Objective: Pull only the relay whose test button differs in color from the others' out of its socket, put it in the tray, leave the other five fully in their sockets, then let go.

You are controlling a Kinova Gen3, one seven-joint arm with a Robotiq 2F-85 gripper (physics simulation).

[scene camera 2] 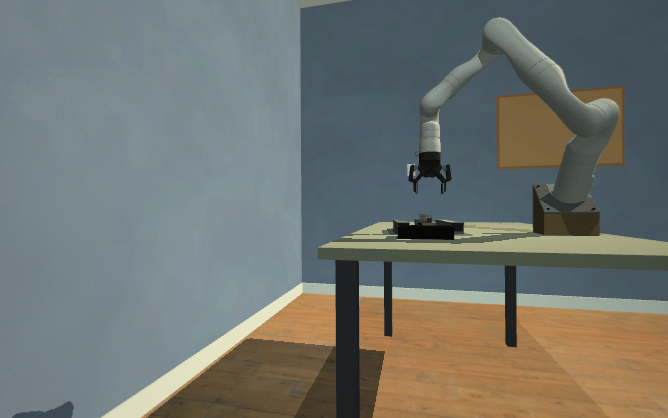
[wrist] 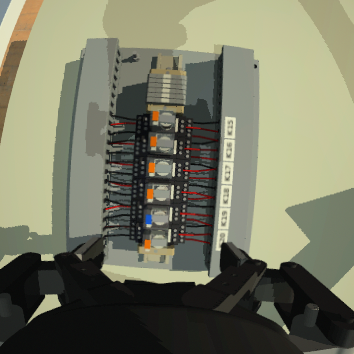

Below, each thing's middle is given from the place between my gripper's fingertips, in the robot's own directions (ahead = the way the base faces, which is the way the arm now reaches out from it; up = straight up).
My gripper is now 140 mm above the grey panel [wrist: 201, 67], 80 mm to the left of it and 30 mm short of it.
